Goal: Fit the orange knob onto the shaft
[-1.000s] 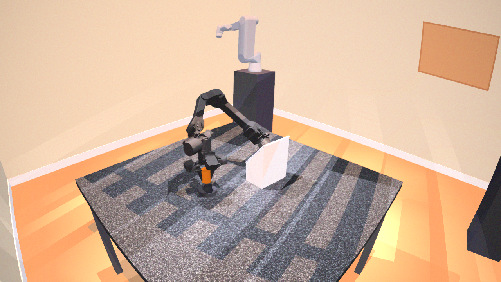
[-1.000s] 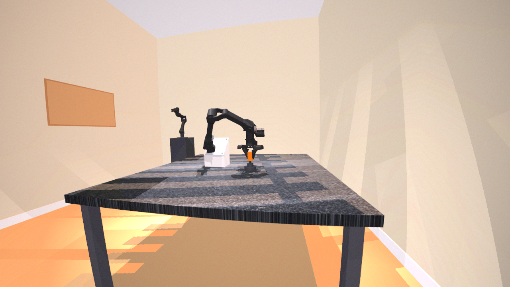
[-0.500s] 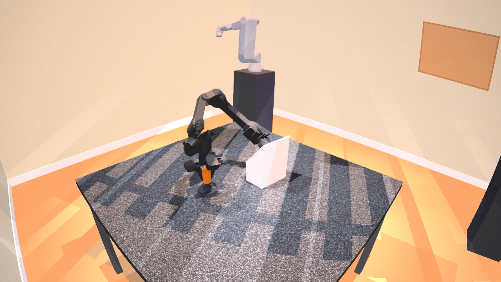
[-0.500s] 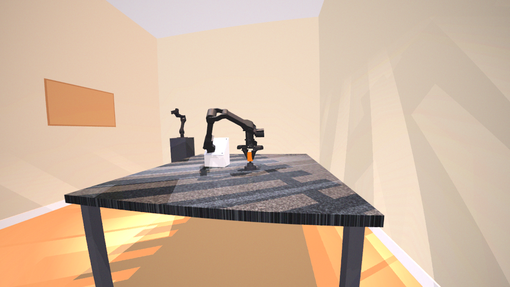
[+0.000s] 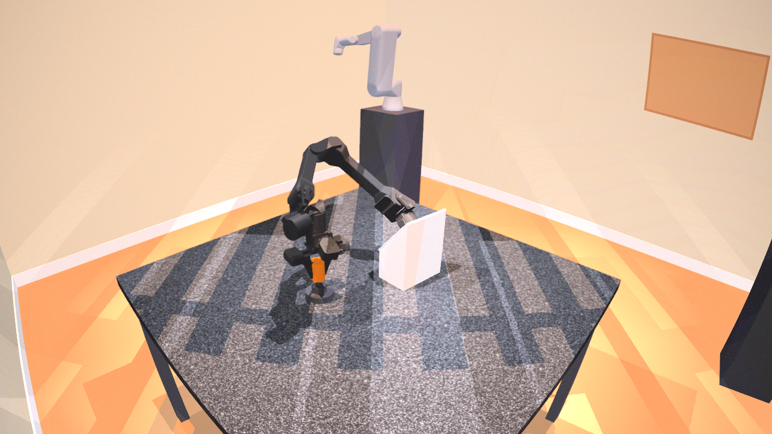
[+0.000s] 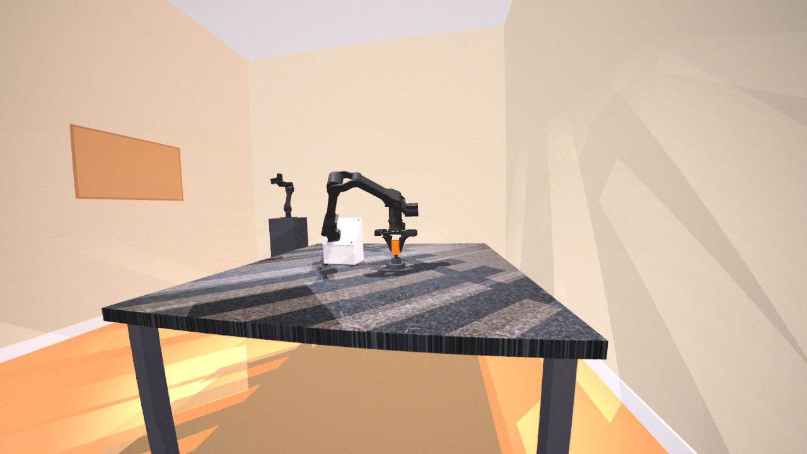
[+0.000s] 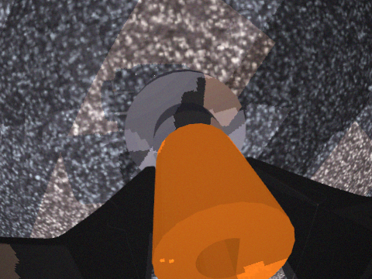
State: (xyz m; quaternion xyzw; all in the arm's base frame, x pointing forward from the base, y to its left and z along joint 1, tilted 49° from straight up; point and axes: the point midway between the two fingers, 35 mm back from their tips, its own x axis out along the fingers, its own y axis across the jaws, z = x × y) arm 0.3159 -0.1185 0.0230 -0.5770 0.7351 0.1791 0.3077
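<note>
Now: gripper tip 20 mm below the orange knob. Also, from my gripper tip: round pedestal: 40 mm below.
</note>
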